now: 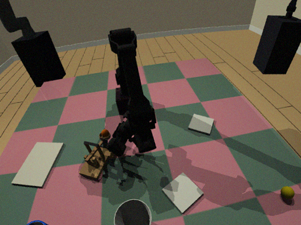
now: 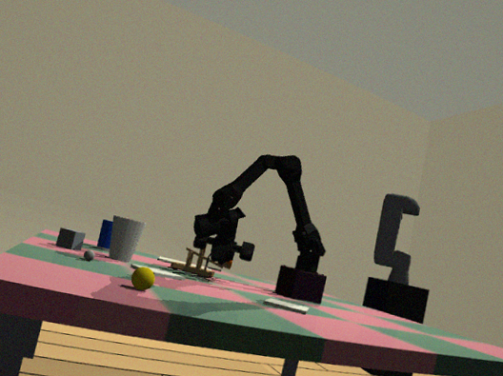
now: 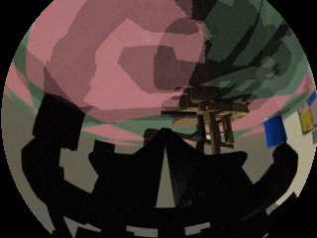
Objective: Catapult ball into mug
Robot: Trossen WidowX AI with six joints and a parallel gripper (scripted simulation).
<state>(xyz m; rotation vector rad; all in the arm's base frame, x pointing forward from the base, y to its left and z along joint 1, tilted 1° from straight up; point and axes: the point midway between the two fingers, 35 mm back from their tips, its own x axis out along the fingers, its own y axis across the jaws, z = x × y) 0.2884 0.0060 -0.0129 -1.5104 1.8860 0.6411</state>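
Right now my gripper tip is 30 mm past the orange ball, 40 mm to the left of it and 10 mm below it. Round my gripper tip: blue mug 370 mm ahead, 140 mm to the right, 20 mm below; grey cup 310 mm ahead, 130 mm to the left, 20 mm below; wooden catapult 40 mm ahead, 40 mm to the right.
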